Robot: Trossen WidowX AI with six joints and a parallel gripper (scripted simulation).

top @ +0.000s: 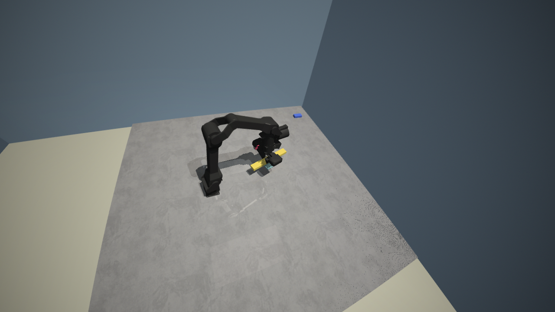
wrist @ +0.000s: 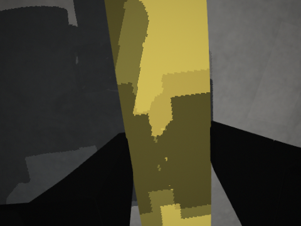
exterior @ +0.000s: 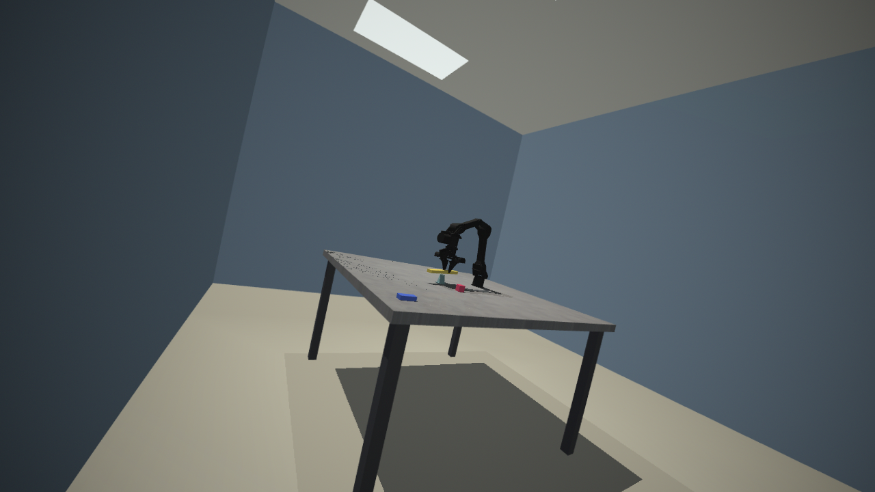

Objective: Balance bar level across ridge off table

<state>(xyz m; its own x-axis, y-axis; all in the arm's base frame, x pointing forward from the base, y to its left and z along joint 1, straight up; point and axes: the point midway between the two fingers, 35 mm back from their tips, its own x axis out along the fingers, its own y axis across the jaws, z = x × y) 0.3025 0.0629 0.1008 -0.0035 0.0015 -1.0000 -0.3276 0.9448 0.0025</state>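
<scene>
Now: the yellow bar 3 cm ahead of my gripper tip and 1 cm to the left of it. Round my gripper tip: blue block: 44 cm ahead, 44 cm to the left, 6 cm below; then red block: 1 cm ahead, 17 cm to the left, 5 cm below.
</scene>
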